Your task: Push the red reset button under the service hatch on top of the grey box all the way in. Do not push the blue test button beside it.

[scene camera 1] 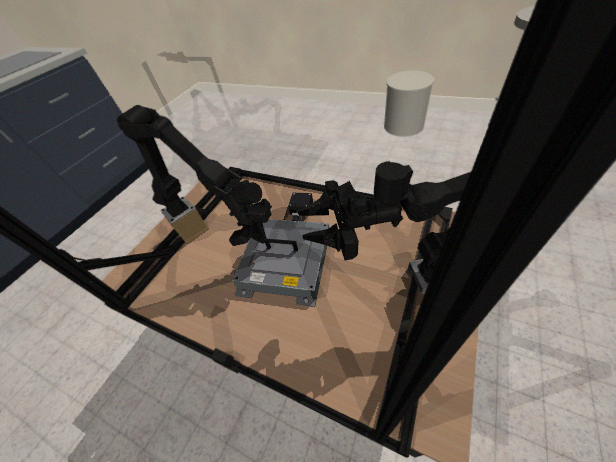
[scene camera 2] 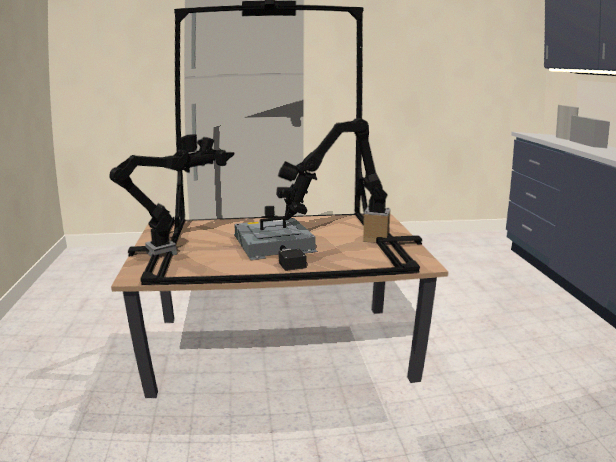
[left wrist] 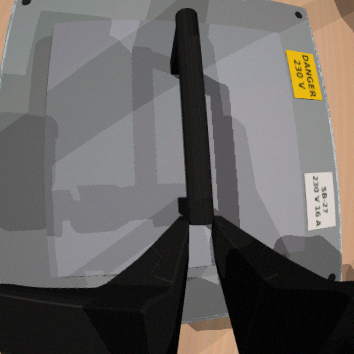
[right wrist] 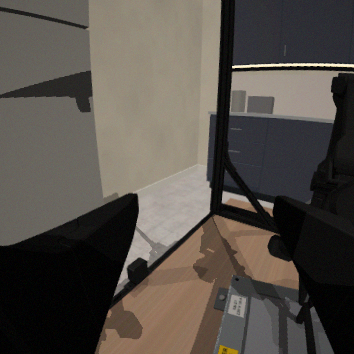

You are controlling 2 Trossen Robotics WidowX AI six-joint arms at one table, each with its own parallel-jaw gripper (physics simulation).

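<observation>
The grey box stands on the table. Its hatch lies flat on top, with a black bar handle standing on it. My left gripper is shut on the end of the handle, with its fingertips at the bar's near end in the left wrist view. My right gripper is open and empty, raised in the air away from the box. The red and blue buttons do not show in any view.
A small black box sits beside the grey box. A yellow label and a white label are on the grey box's top. Black frame bars run along the table's edges.
</observation>
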